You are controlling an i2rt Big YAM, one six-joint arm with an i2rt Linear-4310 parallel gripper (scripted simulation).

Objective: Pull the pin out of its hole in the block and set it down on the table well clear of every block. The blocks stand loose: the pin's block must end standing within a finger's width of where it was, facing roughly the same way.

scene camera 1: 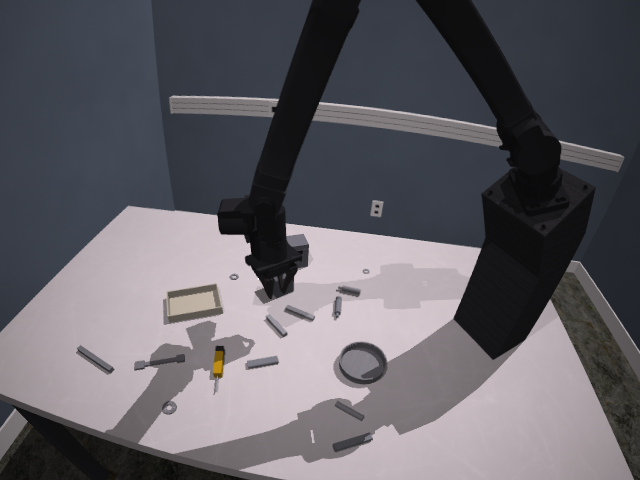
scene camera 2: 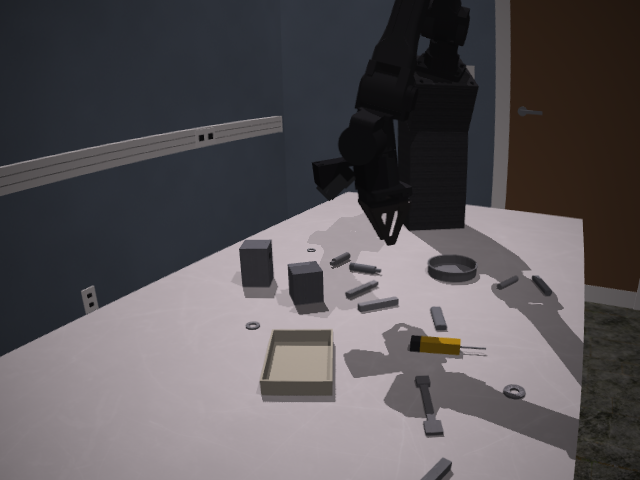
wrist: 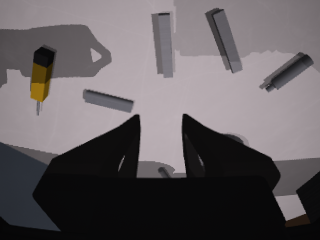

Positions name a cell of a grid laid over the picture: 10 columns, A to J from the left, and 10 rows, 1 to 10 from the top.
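Note:
There is a tray (scene camera 2: E8) here, and I see the tray (scene camera 1: D7) from scene camera 1 as well, while in the wrist view it is out of frame. I see a block (scene camera 2: E6) and another block (scene camera 2: E6), along with a yellow tool (scene camera 2: G8). A round dish shows at (scene camera 1: F8) and (scene camera 2: H6). There is also a bolt-like piece (scene camera 2: G9), which is out of frame in the wrist view. As for my own gripper (scene camera 2: G6), I find it too at (scene camera 1: E7) and at (wrist: F6).

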